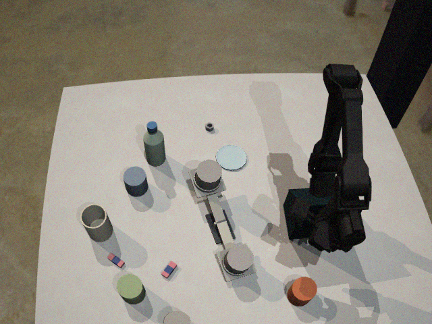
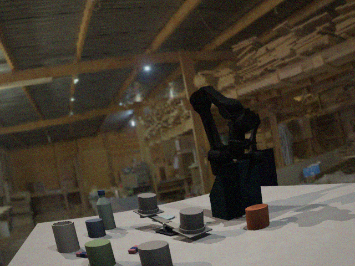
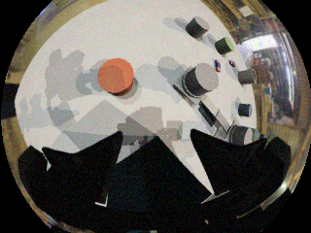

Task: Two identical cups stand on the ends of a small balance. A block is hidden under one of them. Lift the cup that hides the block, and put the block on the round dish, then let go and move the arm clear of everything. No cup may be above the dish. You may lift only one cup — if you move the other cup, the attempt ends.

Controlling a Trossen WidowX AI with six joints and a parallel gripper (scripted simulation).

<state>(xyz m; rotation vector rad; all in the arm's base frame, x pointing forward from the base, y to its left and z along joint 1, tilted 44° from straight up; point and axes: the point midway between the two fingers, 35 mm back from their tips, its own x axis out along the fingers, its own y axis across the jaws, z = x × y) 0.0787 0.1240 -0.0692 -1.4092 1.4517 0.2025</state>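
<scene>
The pale green block lies 17 cm ahead of my gripper tip, 1 cm to the right of it and 10 cm below it. From my gripper tip the other things lie so: pale blue round dish (13 cm ahead, 38 cm to the right, 14 cm below); then small balance (20 cm ahead, 14 cm to the right, 12 cm below); then orange cylinder (1 cm behind, 10 cm to the left, 11 cm below).
</scene>
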